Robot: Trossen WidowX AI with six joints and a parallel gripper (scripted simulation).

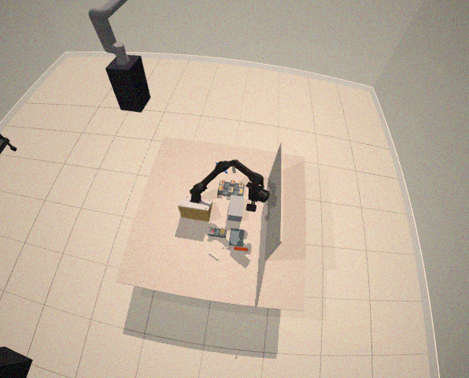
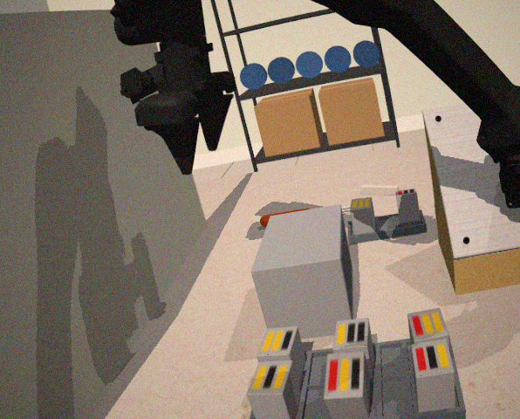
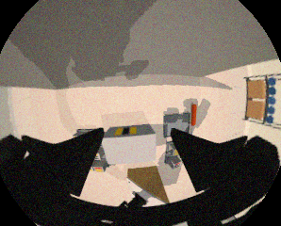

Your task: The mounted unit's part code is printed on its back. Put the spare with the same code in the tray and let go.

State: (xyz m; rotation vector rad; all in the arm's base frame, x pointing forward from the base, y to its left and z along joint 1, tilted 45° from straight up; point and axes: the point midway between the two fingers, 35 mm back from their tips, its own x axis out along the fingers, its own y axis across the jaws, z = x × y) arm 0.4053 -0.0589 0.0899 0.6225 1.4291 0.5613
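The grey spare block lies 110 mm behind my gripper tip, 230 mm to the left of it and 170 mm below it. The rest, counted from my gripper tip: grey mounted unit: 110 mm behind, 30 mm to the left, 160 mm below; then flat grey tray: 60 mm behind, 190 mm to the right, 200 mm below; then tall grey wall panel: 140 mm ahead, 40 mm to the left, 20 mm above.
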